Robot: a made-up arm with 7 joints.
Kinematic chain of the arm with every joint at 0, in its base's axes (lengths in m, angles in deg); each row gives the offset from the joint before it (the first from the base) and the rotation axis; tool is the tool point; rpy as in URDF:
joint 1: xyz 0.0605 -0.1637 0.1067 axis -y
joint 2: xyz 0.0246 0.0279 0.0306 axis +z
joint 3: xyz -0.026 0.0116 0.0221 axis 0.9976 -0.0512 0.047
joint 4: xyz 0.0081 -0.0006 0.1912 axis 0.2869 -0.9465 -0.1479
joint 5: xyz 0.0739 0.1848 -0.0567 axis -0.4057 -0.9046 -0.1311
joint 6: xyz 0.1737 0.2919 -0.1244 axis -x
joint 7: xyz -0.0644 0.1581 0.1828 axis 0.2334 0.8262 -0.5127
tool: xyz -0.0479 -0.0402 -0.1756 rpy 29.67 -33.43 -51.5
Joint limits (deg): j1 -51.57..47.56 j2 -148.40..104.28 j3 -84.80..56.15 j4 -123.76..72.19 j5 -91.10..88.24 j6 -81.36..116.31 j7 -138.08..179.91
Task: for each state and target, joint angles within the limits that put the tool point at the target. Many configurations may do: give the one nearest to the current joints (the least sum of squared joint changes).
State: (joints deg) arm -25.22 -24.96 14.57 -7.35 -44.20 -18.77 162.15
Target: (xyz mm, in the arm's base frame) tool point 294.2 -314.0 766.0
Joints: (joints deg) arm 0.43 -38.50 43.86 7.37 -40.53 -44.09 157.22
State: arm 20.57 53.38 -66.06 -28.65 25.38 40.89 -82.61
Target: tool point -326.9 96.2 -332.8
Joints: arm -10.02 78.47 -36.35 -35.05 15.96 37.46 -91.71
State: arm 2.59 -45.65 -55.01 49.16 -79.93 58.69 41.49
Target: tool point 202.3 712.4 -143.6
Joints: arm -9.93 -23.28 -61.85 55.71 -89.30 49.59 91.72
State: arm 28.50 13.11 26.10 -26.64 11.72 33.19 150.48
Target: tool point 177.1 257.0 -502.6
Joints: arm 39.07 22.89 -10.39 -41.36 35.62 78.90 125.74
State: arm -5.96 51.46 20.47 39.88 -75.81 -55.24 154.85
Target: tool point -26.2 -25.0 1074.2
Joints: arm 2.40 52.49 23.82 58.38 -77.18 -6.58 158.32
